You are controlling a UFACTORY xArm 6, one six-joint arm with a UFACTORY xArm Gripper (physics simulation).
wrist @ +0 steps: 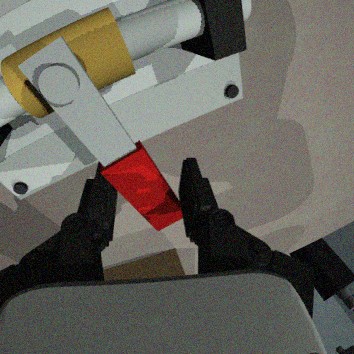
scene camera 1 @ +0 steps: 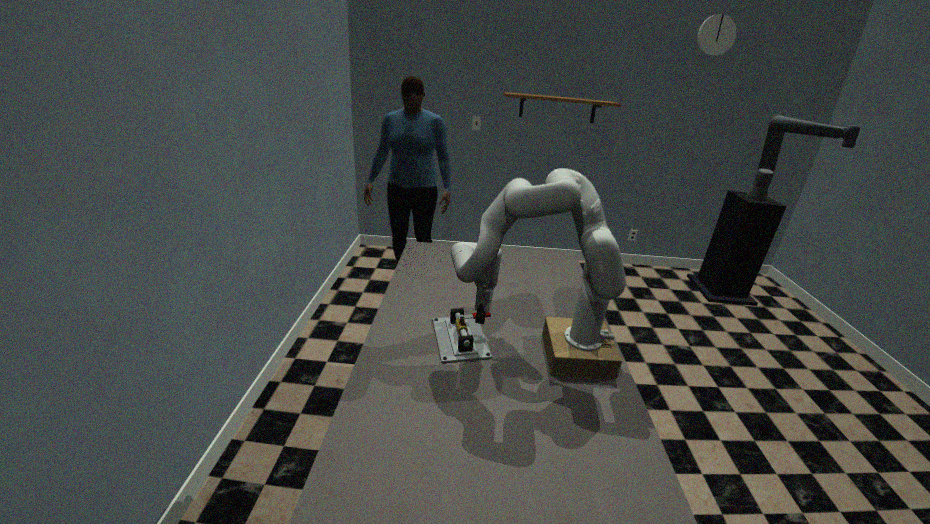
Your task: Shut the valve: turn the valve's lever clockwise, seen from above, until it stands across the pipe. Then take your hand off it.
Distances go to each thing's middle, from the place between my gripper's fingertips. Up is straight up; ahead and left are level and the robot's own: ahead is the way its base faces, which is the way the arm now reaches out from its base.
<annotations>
Right now my hand is 7 cm short of the light grey base plate (scene camera 1: 446, 352), 3 cm to the right of it and 7 cm above it.
</annotations>
